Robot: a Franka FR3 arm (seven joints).
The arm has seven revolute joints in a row. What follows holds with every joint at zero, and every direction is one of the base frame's. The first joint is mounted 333 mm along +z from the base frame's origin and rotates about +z. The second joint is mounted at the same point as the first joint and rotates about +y. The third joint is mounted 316 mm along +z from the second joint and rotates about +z. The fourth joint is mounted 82.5 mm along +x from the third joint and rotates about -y. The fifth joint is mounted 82.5 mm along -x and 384 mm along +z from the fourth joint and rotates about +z. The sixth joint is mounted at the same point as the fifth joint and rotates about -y. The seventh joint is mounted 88 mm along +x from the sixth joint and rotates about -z. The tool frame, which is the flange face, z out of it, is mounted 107 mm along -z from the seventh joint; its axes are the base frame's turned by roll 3.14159, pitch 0 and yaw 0 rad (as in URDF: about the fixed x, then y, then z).
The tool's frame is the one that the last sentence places.
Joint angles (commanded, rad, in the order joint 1, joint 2, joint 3, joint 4, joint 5, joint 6, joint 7), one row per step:
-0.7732, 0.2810, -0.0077, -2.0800, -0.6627, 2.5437, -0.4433
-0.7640, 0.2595, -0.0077, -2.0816, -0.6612, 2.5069, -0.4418
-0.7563, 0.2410, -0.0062, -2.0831, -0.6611, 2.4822, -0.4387
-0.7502, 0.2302, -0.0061, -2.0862, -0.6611, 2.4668, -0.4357
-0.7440, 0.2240, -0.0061, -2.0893, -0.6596, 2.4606, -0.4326
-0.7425, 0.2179, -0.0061, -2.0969, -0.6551, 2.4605, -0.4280
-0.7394, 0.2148, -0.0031, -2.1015, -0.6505, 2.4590, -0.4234
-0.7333, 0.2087, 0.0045, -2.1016, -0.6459, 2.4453, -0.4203
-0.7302, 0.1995, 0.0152, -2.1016, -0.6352, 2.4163, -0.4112
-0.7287, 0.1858, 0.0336, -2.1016, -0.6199, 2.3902, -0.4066
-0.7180, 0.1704, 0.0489, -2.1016, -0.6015, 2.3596, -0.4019
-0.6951, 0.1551, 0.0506, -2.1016, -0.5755, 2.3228, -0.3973
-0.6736, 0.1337, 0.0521, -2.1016, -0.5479, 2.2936, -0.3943
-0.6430, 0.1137, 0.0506, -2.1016, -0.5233, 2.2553, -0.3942
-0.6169, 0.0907, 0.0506, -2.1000, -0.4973, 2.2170, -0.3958
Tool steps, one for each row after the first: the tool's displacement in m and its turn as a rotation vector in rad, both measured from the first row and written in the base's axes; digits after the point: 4 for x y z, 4 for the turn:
-0.0002, 0.0035, 0.0091, -0.0042, 0.0161, -0.0093
0.0006, 0.0074, 0.0174, -0.0099, 0.0234, -0.0141
0.0008, 0.0104, 0.0212, -0.0117, 0.0297, -0.0175
0.0020, 0.0137, 0.0230, -0.0118, 0.0306, -0.0179
0.0010, 0.0158, 0.0232, -0.0086, 0.0275, -0.0235
0.0022, 0.0193, 0.0229, -0.0046, 0.0252, -0.0254
0.0060, 0.0251, 0.0254, -0.0021, 0.0279, -0.0238
0.0080, 0.0307, 0.0284, 0.0052, 0.0357, -0.0382
0.0125, 0.0392, 0.0343, 0.0131, 0.0367, -0.0442
0.0185, 0.0507, 0.0408, 0.0223, 0.0395, -0.0477
0.0230, 0.0621, 0.0466, 0.0365, 0.0463, -0.0591
0.0274, 0.0732, 0.0564, 0.0474, 0.0416, -0.0677
0.0324, 0.0875, 0.0645, 0.0600, 0.0491, -0.0689
0.0362, 0.1006, 0.0750, 0.0724, 0.0528, -0.0714

